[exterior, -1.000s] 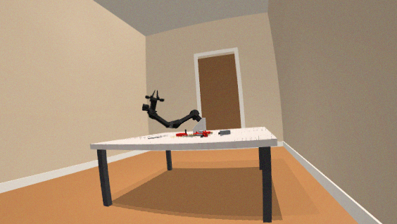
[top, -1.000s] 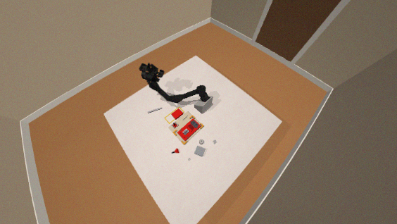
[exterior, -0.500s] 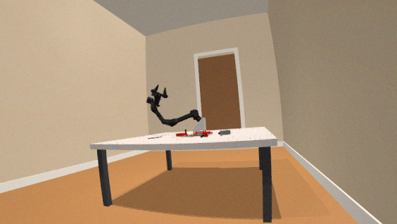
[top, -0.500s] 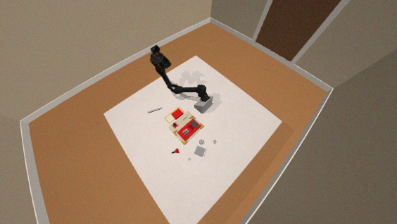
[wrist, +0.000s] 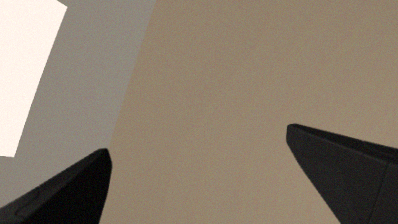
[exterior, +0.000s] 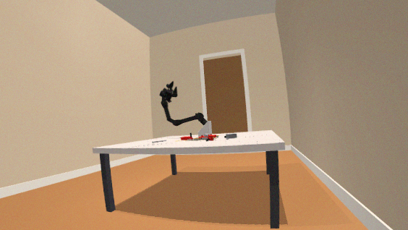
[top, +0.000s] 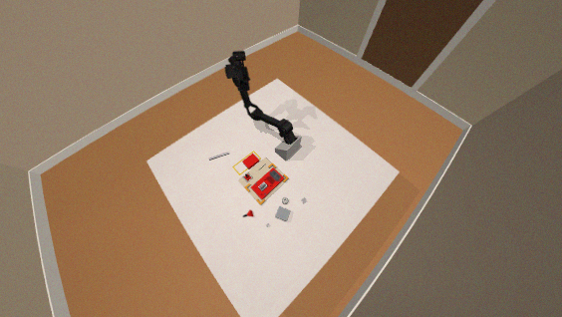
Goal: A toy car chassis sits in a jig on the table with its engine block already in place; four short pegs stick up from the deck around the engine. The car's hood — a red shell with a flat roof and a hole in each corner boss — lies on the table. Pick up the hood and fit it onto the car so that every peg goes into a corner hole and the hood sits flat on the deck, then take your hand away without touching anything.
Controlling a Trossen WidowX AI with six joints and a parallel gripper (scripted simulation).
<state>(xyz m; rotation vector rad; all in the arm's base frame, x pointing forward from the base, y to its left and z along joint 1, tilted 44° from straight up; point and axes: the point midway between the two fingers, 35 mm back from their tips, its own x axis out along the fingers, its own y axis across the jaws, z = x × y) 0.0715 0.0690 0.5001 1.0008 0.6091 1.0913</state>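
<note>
My gripper tip is 160 mm short of the red hood, 150 mm to the right of it and 530 mm above it. Also, from my gripper tip: thin grey rod 300 mm ahead, 40 mm to the right, 550 mm below; then grey engine block 220 mm ahead, 360 mm to the left, 530 mm below; then tiny grey piece 80 mm ahead, 590 mm to the left, 550 mm below.
</note>
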